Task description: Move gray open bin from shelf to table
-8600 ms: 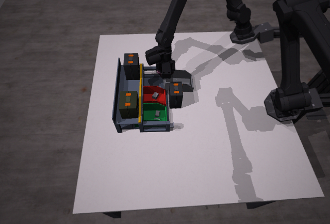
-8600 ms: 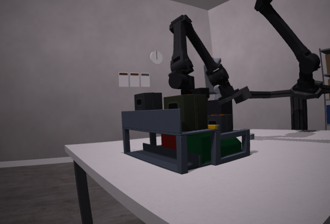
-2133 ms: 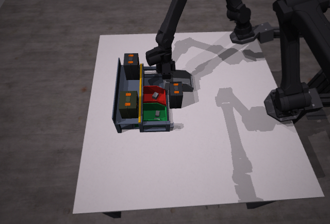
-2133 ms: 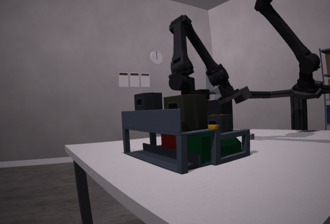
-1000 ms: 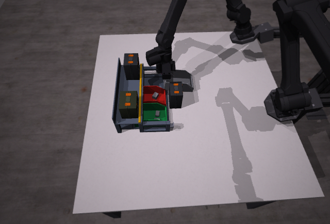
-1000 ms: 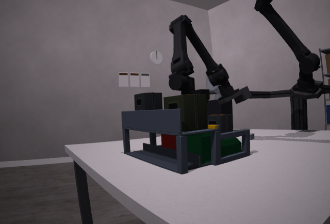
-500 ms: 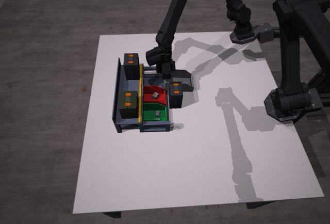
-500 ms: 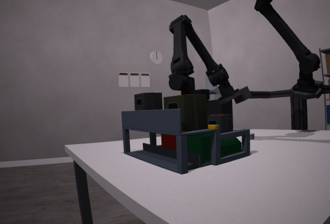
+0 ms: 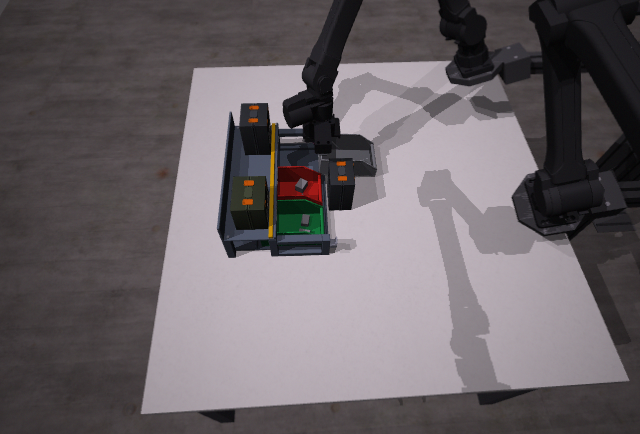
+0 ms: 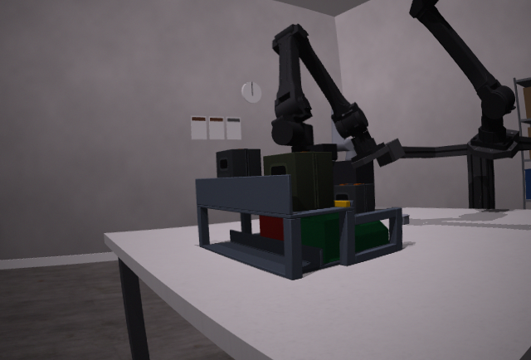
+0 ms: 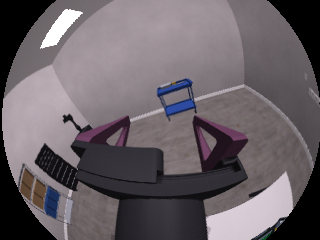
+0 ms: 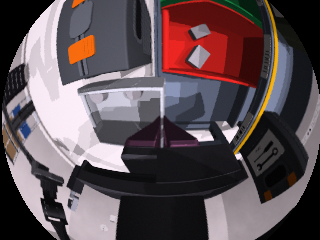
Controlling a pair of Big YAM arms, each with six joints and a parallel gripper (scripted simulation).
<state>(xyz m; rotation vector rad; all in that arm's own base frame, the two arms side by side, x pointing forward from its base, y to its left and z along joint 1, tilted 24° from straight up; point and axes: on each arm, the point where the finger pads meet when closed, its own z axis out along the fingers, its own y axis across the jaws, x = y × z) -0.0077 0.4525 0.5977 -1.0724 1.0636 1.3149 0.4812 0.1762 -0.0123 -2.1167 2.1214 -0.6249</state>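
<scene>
Right now my right hand is 8 cm past the gray bin, 1 cm to the right of it and 4 cm above it. Also, from my right hand: green bin (11 cm ahead, 21 cm to the left, 4 cm below); then red bin (10 cm ahead, 10 cm to the left, 4 cm below); then shelf (13 cm ahead, 9 cm to the left, 2 cm below).
</scene>
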